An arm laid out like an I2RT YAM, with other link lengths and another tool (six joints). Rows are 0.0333 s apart.
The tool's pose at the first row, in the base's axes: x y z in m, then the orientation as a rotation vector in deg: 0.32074, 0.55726, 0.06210, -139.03, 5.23, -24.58
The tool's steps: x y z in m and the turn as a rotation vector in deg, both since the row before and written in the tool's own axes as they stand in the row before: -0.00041, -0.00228, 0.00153, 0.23, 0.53, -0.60; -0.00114, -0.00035, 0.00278, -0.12, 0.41, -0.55; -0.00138, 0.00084, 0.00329, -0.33, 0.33, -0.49; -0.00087, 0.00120, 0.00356, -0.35, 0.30, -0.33; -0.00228, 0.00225, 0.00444, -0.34, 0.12, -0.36; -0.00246, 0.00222, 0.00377, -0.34, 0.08, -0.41; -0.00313, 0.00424, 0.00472, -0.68, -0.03, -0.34; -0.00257, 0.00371, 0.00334, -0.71, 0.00, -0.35; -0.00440, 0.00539, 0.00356, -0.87, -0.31, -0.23; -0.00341, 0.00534, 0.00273, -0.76, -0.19, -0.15; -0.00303, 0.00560, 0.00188, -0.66, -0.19, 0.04; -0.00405, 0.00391, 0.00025, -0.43, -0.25, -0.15; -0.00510, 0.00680, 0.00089, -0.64, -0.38, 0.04
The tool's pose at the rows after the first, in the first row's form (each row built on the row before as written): 0.32075, 0.56003, 0.06230, -138.78, 4.68, -25.48; 0.32059, 0.56218, 0.06018, -138.89, 4.22, -26.23; 0.32048, 0.56374, 0.05687, -139.21, 3.85, -26.88; 0.32099, 0.56507, 0.05329, -139.53, 3.67, -27.42; 0.32060, 0.56629, 0.04797, -139.89, 3.37, -27.75; 0.31982, 0.56713, 0.04308, -140.26, 2.99, -28.06; 0.31894, 0.56697, 0.03606, -140.98, 2.74, -28.23; 0.31805, 0.56627, 0.03056, -141.72, 2.49, -28.45; 0.31569, 0.56452, 0.02332, -142.67, 2.31, -28.24; 0.31392, 0.56210, 0.01711, -143.48, 2.24, -28.14; 0.31221, 0.55887, 0.01157, -144.16, 2.38, -27.95; 0.30881, 0.55627, 0.00790, -144.66, 2.20, -27.74; 0.30486, 0.55167, 0.00187, -145.37, 2.27, -27.30
